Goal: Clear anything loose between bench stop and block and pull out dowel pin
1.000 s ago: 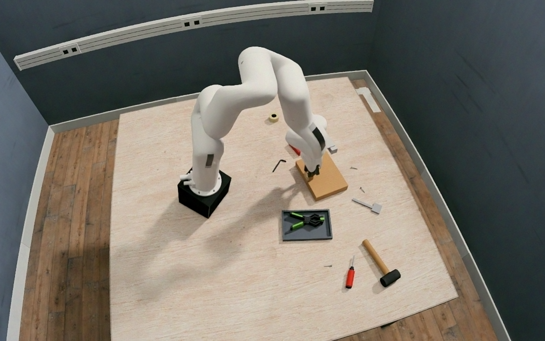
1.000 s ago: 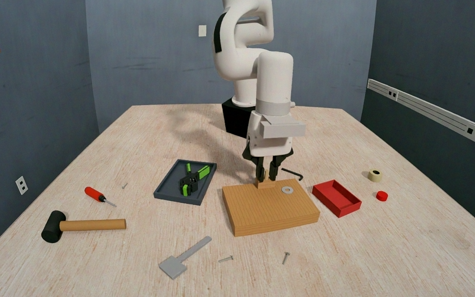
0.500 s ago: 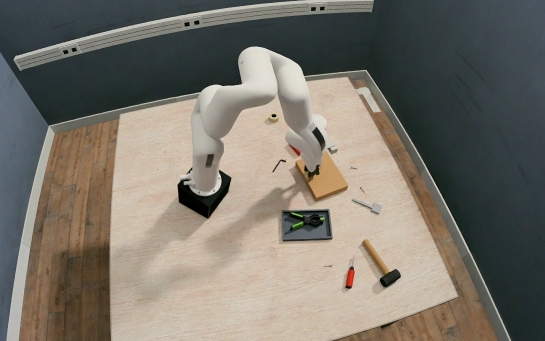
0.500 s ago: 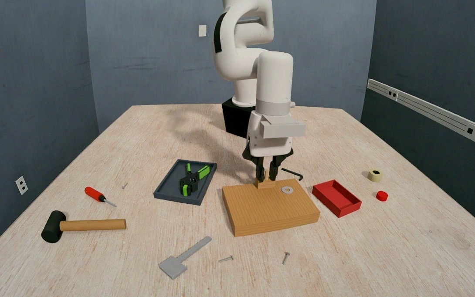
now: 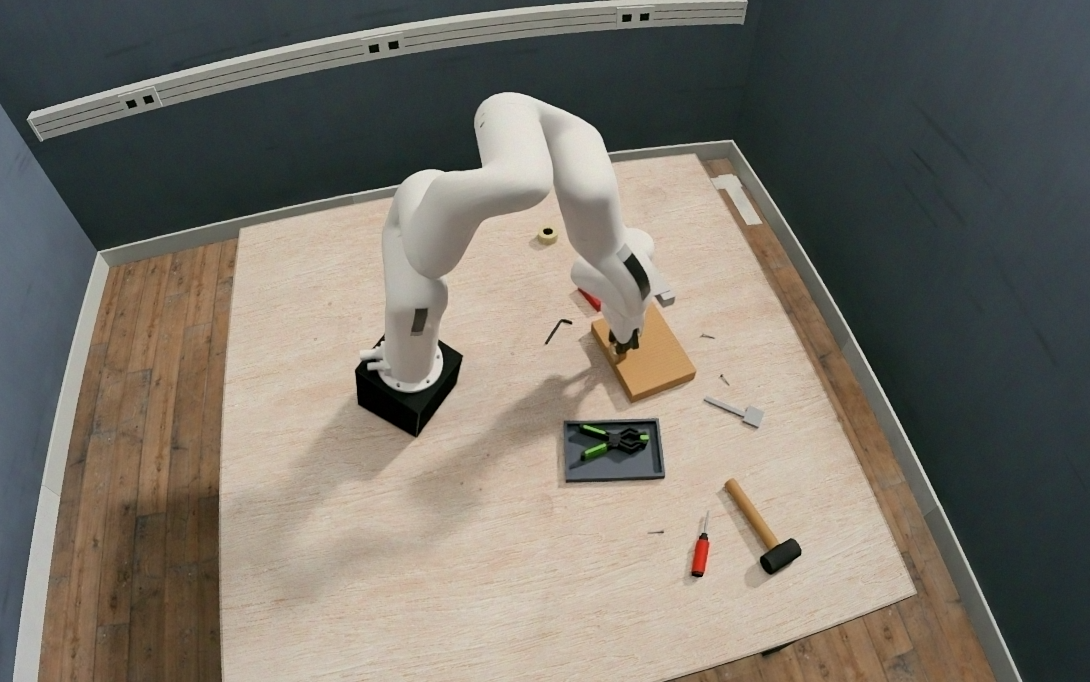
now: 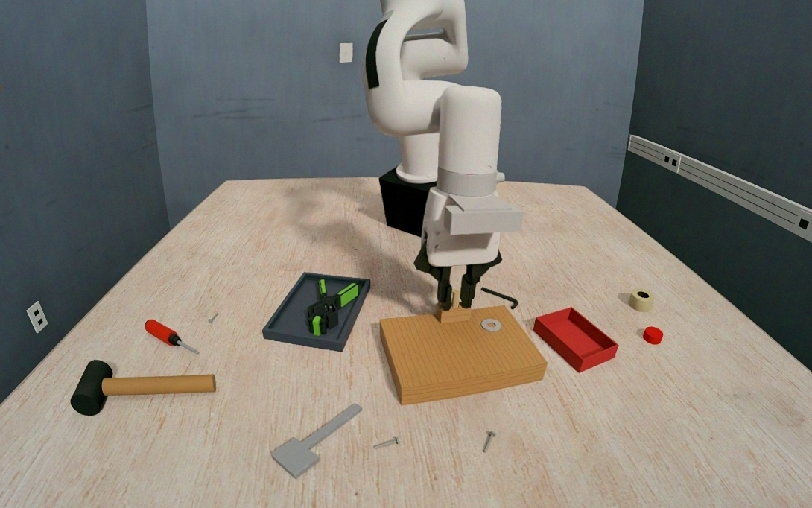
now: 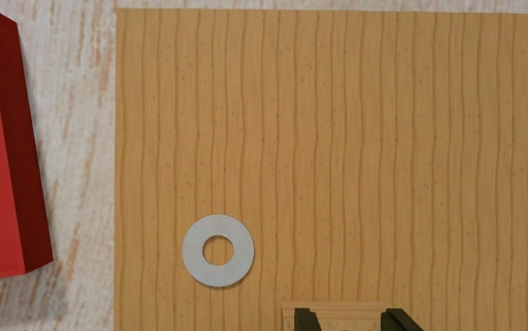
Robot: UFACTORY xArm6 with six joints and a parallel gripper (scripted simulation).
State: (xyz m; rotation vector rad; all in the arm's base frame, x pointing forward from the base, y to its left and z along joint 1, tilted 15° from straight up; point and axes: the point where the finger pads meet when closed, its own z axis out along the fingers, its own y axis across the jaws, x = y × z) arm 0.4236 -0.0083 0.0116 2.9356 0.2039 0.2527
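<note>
Right now the dowel pin is 2 cm below my hand. From my hand the other things lie so: small wooden block (4 cm below); hex key (12 cm to the left, 9 cm behind, 7 cm below); washer (5 cm to the left, 4 cm below, 2 cm ahead).
</note>
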